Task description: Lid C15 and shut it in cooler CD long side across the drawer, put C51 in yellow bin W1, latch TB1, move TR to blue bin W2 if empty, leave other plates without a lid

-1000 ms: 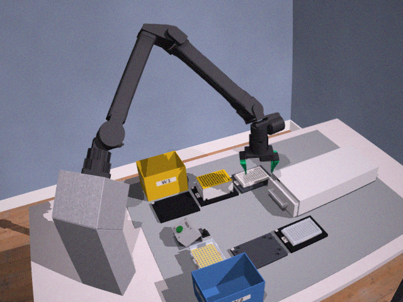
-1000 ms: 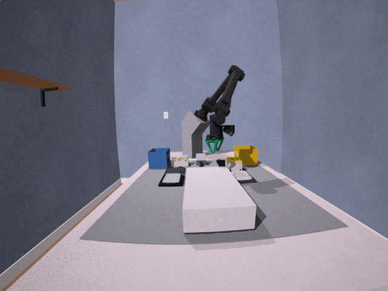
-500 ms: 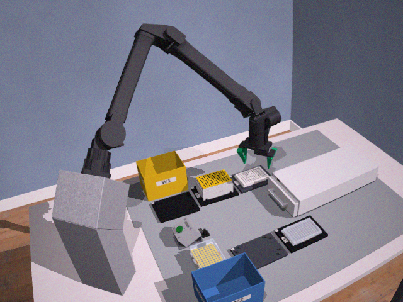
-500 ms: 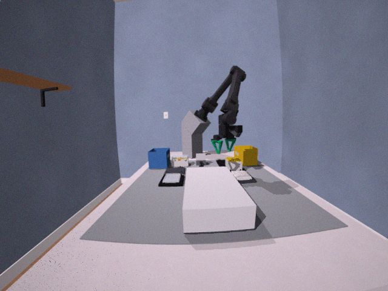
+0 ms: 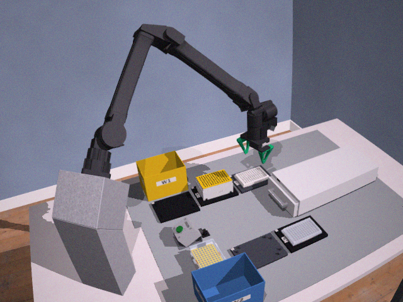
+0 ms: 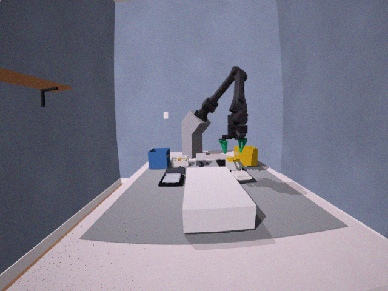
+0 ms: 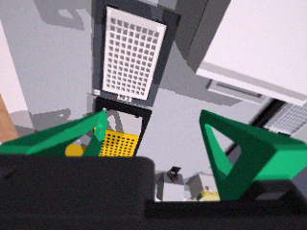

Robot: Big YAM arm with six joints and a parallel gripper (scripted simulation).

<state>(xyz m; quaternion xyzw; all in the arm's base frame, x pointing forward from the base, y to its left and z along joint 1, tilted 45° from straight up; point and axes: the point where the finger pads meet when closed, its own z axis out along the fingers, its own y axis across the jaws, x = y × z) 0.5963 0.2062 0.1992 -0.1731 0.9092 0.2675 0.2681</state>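
Now: the white assay plate 13 cm below my hand and 4 cm to the left of it. Also, from my hand: N1 label 14 cm below, 7 cm behind, 3 cm to the left; clear plate lid 16 cm ahead, 12 cm below, 11 cm to the right; tip rack TR 17 cm behind, 10 cm below, 1 cm to the right.
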